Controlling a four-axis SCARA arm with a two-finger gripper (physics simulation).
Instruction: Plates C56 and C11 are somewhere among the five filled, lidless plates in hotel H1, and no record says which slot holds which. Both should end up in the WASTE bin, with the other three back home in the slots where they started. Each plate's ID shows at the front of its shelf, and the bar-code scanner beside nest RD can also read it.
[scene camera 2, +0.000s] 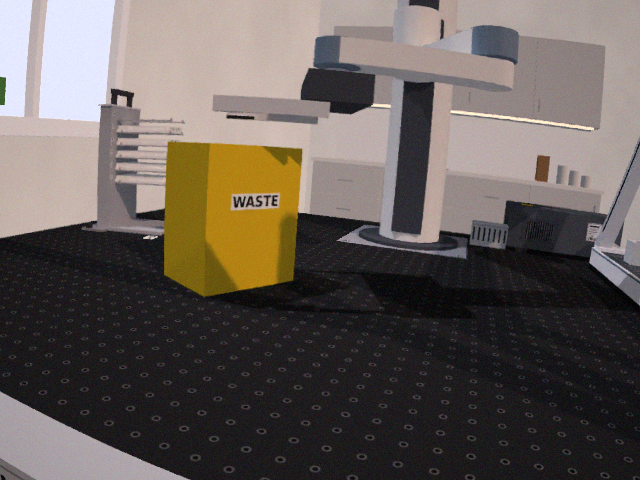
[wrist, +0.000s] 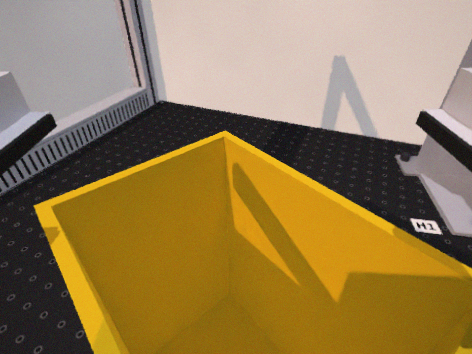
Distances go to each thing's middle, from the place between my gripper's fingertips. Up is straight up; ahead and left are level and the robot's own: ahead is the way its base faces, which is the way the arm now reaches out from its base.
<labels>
My gripper is now 680 mm past the dark grey box (scene camera 2: 572, 227), 620 mm to the right of it and 190 mm above it.
</labels>
